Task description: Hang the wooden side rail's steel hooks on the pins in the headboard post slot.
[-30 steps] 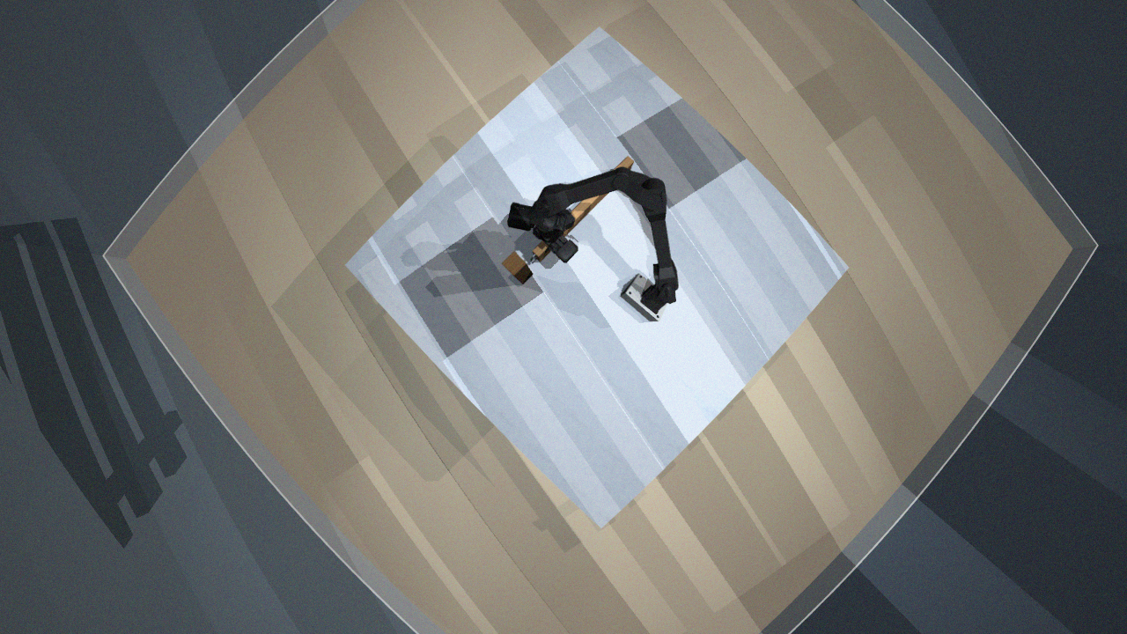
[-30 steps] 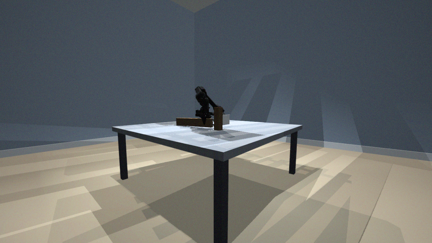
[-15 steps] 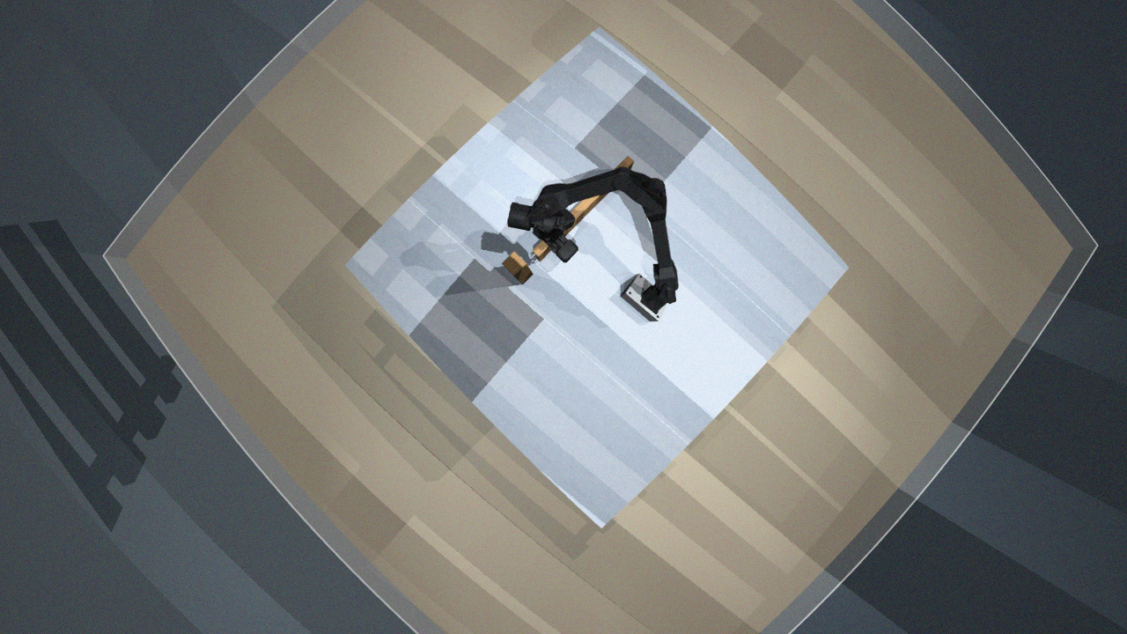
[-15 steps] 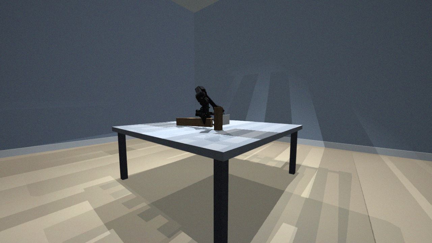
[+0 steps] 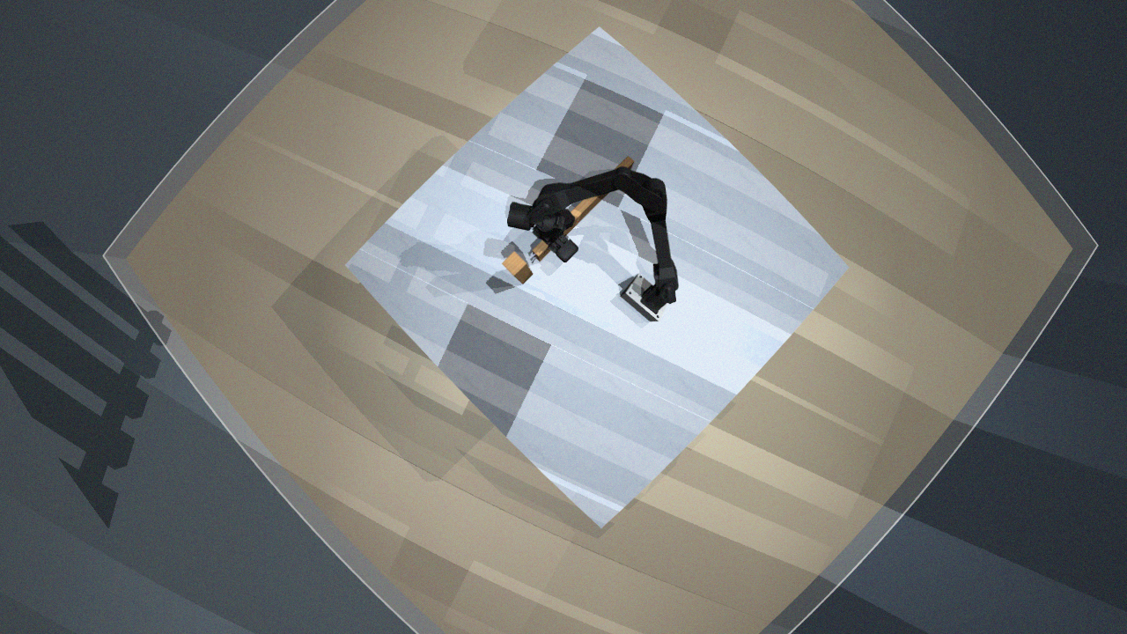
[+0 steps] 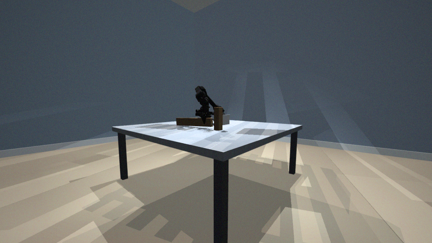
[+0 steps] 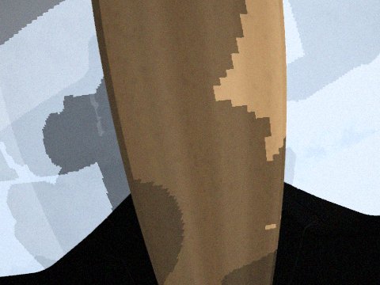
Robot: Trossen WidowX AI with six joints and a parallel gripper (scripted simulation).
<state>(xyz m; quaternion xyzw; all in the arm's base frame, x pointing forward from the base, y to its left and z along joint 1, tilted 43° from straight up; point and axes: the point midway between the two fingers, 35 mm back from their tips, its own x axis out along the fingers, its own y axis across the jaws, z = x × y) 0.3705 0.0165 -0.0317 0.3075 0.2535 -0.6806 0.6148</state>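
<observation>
The headboard post is 20 mm ahead of my gripper tip, 130 mm to the left of it and 50 mm above it.
</observation>
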